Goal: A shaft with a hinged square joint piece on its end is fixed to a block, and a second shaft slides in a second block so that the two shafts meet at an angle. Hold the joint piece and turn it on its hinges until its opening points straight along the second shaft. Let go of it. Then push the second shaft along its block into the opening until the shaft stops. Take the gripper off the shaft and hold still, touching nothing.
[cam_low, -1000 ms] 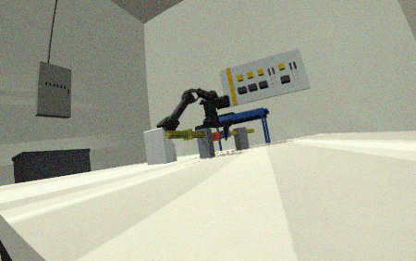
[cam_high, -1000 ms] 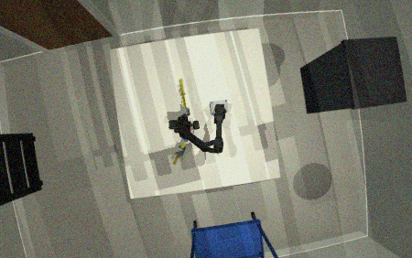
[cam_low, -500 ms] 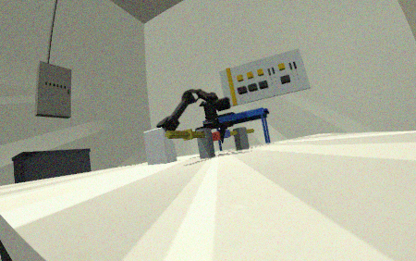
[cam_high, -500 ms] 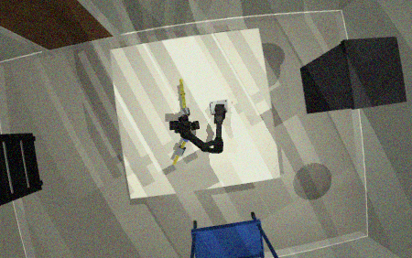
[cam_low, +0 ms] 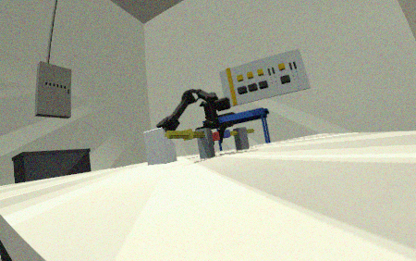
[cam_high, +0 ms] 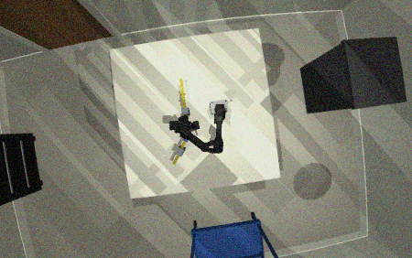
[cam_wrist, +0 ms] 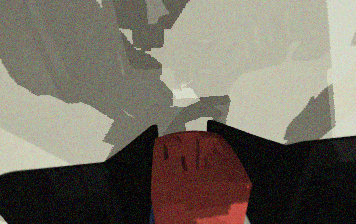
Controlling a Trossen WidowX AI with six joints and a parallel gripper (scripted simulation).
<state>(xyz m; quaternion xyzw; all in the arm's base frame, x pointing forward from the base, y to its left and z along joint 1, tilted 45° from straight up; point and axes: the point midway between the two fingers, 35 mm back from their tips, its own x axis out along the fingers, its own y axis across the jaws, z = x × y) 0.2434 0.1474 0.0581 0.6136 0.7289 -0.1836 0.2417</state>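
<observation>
Now: gripper tip 4 cm below the red joint piece and 1 cm to the right of it.
</observation>
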